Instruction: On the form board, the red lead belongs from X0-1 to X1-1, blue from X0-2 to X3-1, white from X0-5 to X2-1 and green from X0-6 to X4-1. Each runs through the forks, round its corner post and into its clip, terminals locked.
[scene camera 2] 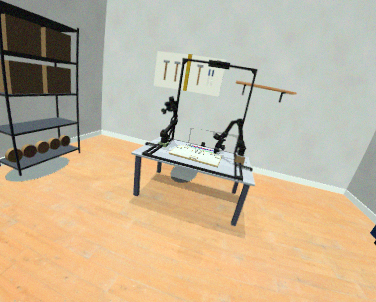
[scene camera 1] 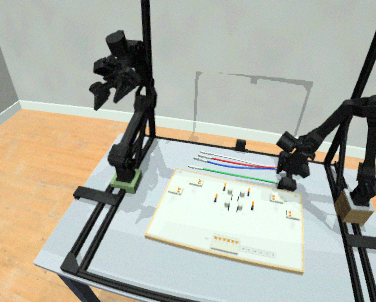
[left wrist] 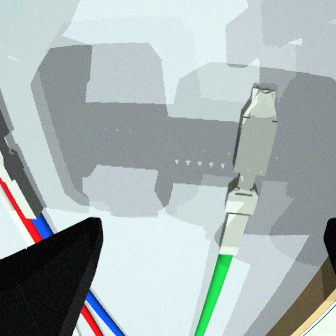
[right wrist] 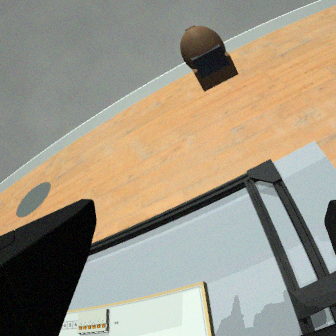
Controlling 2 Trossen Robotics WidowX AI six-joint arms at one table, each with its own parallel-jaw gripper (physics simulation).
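Seen in the pictures: left gripper, fingertip midpoint: (scene camera 2: 214, 152) (scene camera 1: 277, 181) (left wrist: 220, 231); right gripper, fingertip midpoint: (scene camera 2: 166, 112) (scene camera 1: 104, 106) (right wrist: 216, 213); left arm's base, link origin: (scene camera 2: 240, 154) (scene camera 1: 359, 199); right arm's base, link origin: (scene camera 2: 163, 142) (scene camera 1: 125, 176).
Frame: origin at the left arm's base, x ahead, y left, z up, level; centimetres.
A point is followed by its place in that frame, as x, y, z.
Note:
The green lead (scene camera 1: 240, 175) @[44.7, -15.6, -9.4] (left wrist: 213, 295) @[33.3, -14.5, -9.5], blue lead (scene camera 1: 225, 165) @[51.3, -20.8, -9.4] (left wrist: 102, 312) @[37.7, -21.5, -9.6], red lead (scene camera 1: 230, 162) @[49.2, -23.6, -9.8] (left wrist: 91, 321) @[39.8, -22.9, -9.6] and white lead (scene camera 1: 220, 155) @[53.9, -27.3, -9.5] lie on the table behind the form board (scene camera 1: 190, 235) @[61.1, 17.2, -8.2] (right wrist: 165, 310) @[67.6, 16.7, -8.2]. The green lead's pale terminal (left wrist: 256, 145) @[25.0, -13.6, -9.4] points away between the fingers' sides, on the table below. The board carries the six-way block (scene camera 1: 225, 243) @[49.5, 19.1, -7.2] (right wrist: 93, 321) @[50.2, 18.8, -7.3] near its front edge and forks and posts mid-board. My left gripper (scene camera 1: 286, 183) (left wrist: 220, 231) @[28.7, -14.5, -9.5] is open and empty above the leads' right ends, hiding them in scene camera 1. My right gripper (scene camera 1: 107, 102) @[89.3, 4.4, 29.9] (right wrist: 216, 213) @[89.3, 4.4, 29.9] is open and empty, raised high left of the board.
Small connector blocks stand on the board's left (scene camera 1: 176, 190) @[69.3, -0.9, -7.3] and right (scene camera 1: 292, 214) @[25.2, 4.1, -7.3]. Black frame rails (scene camera 1: 92, 230) @[95.9, 21.0, -9.4] (right wrist: 267, 225) @[91.4, 24.6, -8.7] run along the table's sides. A small black block (scene camera 1: 241, 145) @[44.7, -32.4, -6.3] stands at the back rail. A shelf rack (scene camera 2: 78, 100) stands away from the table.

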